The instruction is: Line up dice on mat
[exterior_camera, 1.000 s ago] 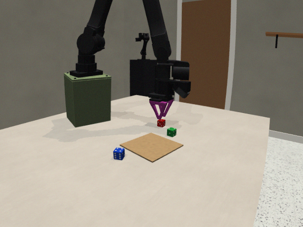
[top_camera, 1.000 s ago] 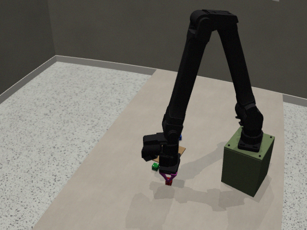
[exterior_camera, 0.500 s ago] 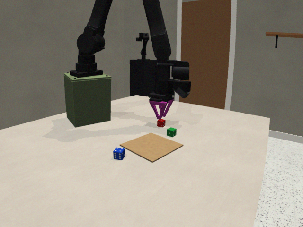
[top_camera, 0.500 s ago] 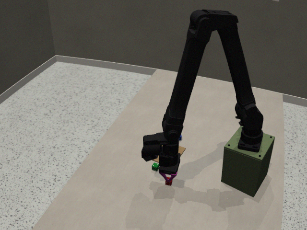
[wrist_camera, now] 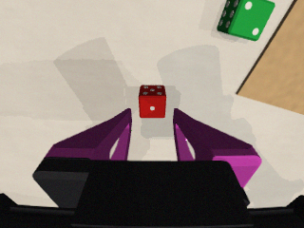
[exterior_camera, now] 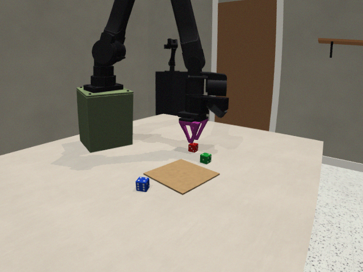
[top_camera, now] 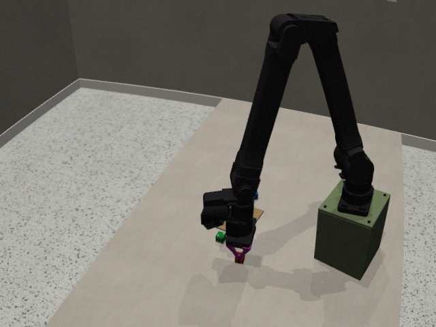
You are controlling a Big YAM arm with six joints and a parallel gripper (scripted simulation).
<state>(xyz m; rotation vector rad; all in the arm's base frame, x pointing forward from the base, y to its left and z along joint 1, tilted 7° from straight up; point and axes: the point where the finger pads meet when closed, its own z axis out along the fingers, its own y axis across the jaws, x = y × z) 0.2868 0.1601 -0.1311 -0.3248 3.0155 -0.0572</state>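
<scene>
Now: the red die 30 mm below my hand. Also, from my hand: blue die (70 mm ahead, 280 mm to the right, 30 mm below); tan mat (90 mm ahead, 160 mm to the right, 40 mm below); green die (90 mm ahead, 50 mm to the right, 30 mm below).
</scene>
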